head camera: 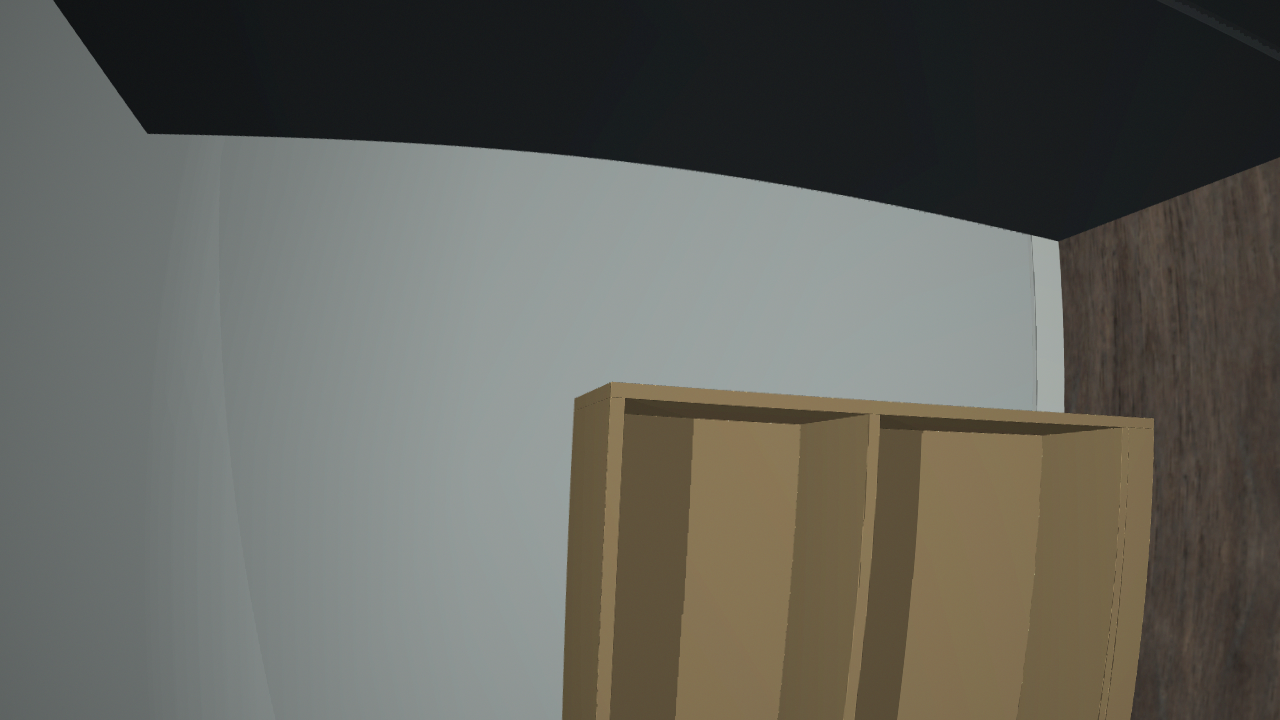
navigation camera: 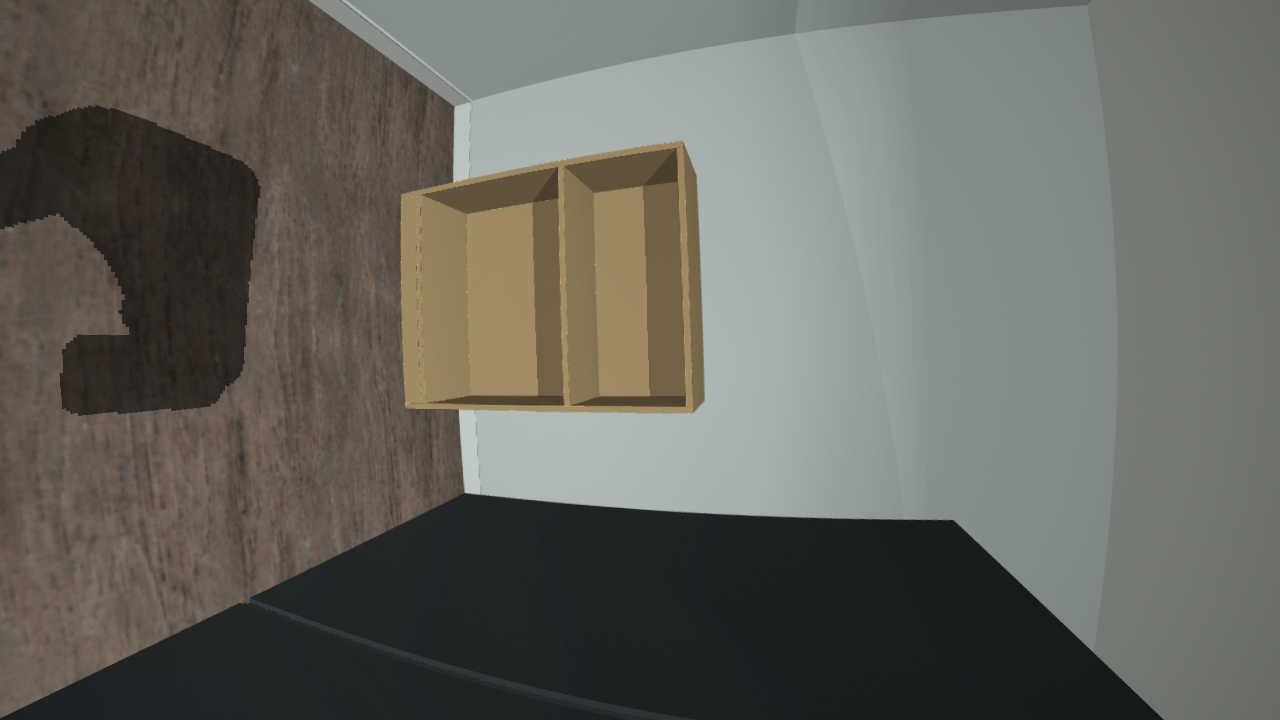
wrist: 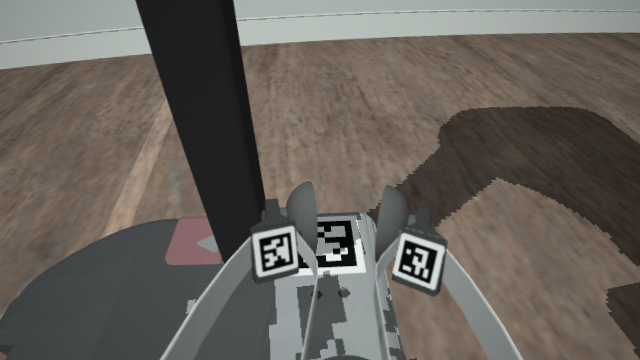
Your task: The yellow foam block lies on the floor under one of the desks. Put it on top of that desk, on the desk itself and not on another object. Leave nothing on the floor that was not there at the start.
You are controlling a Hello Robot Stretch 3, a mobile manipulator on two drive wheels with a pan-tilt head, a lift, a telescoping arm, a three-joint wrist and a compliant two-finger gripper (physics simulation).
my gripper: wrist 346, 209; not seen in the head camera view (out of frame); not seen in the navigation camera view (out of frame)
same spot on tan shelf unit: point(head camera: 1009, 565) = point(navigation camera: 483, 330)
